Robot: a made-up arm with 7 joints. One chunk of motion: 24 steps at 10 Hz.
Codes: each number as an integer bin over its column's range. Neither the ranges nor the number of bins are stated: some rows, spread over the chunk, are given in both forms.
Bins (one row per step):
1: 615 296 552 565 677 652
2: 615 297 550 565 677 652
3: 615 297 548 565 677 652
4: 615 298 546 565 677 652
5: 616 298 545 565 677 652
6: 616 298 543 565 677 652
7: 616 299 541 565 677 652
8: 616 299 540 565 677 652
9: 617 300 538 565 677 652
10: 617 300 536 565 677 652
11: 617 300 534 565 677 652
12: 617 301 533 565 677 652
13: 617 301 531 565 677 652
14: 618 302 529 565 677 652
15: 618 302 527 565 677 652
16: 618 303 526 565 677 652
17: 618 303 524 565 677 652
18: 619 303 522 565 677 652
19: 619 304 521 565 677 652
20: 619 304 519 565 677 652
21: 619 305 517 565 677 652
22: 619 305 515 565 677 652
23: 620 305 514 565 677 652
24: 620 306 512 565 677 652
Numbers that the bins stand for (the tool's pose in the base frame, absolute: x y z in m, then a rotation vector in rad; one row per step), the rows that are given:
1: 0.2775 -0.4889 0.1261 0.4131 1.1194 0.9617
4: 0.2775 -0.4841 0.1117 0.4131 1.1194 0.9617
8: 0.2799 -0.4817 0.0973 0.4131 1.1194 0.9617
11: 0.2823 -0.4793 0.0829 0.4131 1.1194 0.9617
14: 0.2847 -0.4745 0.0709 0.4131 1.1194 0.9617
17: 0.2847 -0.4721 0.0589 0.4131 1.1194 0.9617
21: 0.2871 -0.4673 0.0420 0.4131 1.1194 0.9617
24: 0.2895 -0.4649 0.0300 0.4131 1.1194 0.9617
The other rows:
2: 0.2775 -0.4865 0.1213 0.4131 1.1194 0.9617
3: 0.2775 -0.4865 0.1165 0.4131 1.1194 0.9617
5: 0.2799 -0.4841 0.1093 0.4131 1.1194 0.9617
6: 0.2799 -0.4841 0.1045 0.4131 1.1194 0.9617
7: 0.2799 -0.4817 0.0997 0.4131 1.1194 0.9617
9: 0.2823 -0.4793 0.0925 0.4131 1.1194 0.9617
10: 0.2823 -0.4793 0.0877 0.4131 1.1194 0.9617
12: 0.2823 -0.4769 0.0805 0.4131 1.1194 0.9617
13: 0.2823 -0.4769 0.0757 0.4131 1.1194 0.9617
15: 0.2847 -0.4745 0.0661 0.4131 1.1194 0.9617
16: 0.2847 -0.4721 0.0637 0.4131 1.1194 0.9617
18: 0.2871 -0.4721 0.0541 0.4131 1.1194 0.9617
19: 0.2871 -0.4697 0.0517 0.4131 1.1194 0.9617
20: 0.2871 -0.4697 0.0468 0.4131 1.1194 0.9617
22: 0.2871 -0.4673 0.0372 0.4131 1.1194 0.9617
23: 0.2895 -0.4673 0.0348 0.4131 1.1194 0.9617

